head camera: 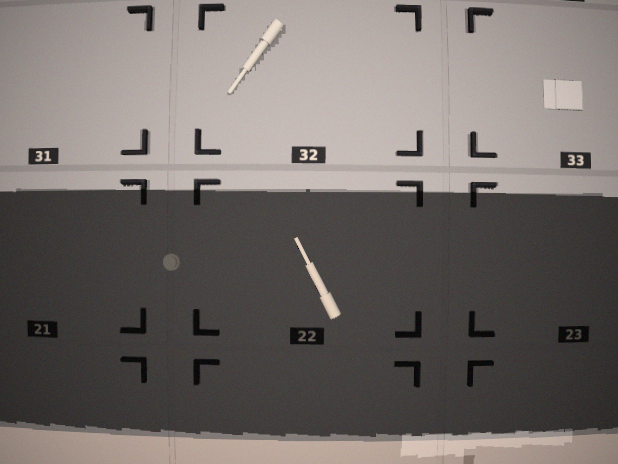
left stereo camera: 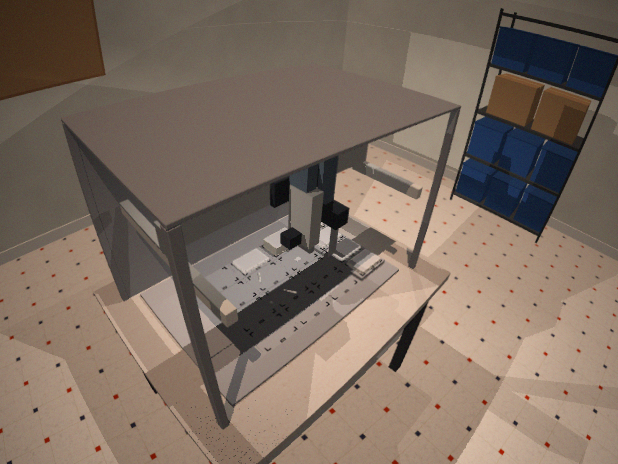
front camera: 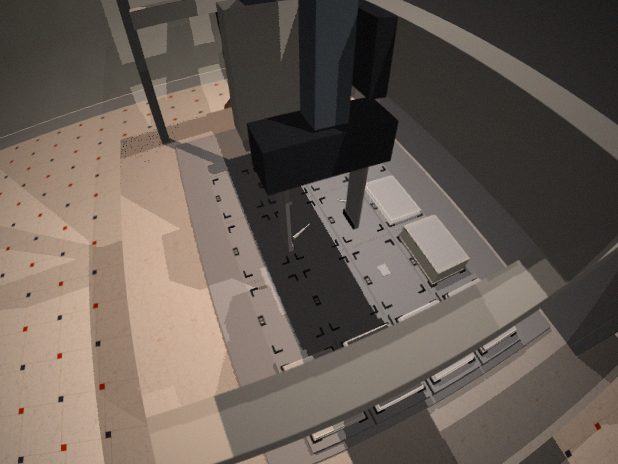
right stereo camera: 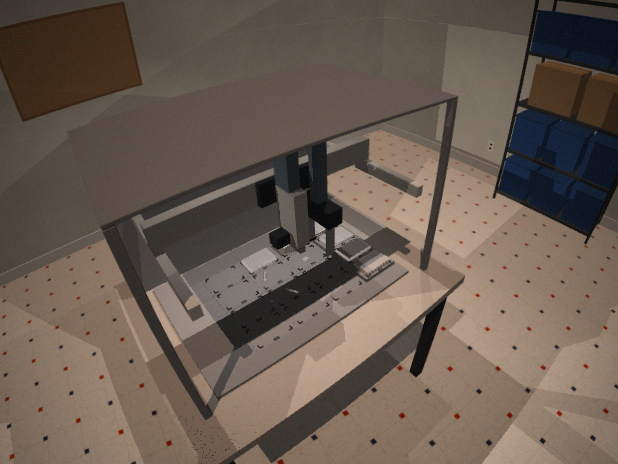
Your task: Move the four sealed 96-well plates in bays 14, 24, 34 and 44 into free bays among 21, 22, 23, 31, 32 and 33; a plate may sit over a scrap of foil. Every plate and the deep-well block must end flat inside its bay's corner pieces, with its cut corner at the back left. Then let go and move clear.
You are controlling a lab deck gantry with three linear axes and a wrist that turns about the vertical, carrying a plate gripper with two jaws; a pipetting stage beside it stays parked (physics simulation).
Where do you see a deep-well block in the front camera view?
436, 252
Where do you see an enclosure post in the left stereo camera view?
173, 239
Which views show the gripper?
The left stereo camera view, the front camera view and the right stereo camera view only.
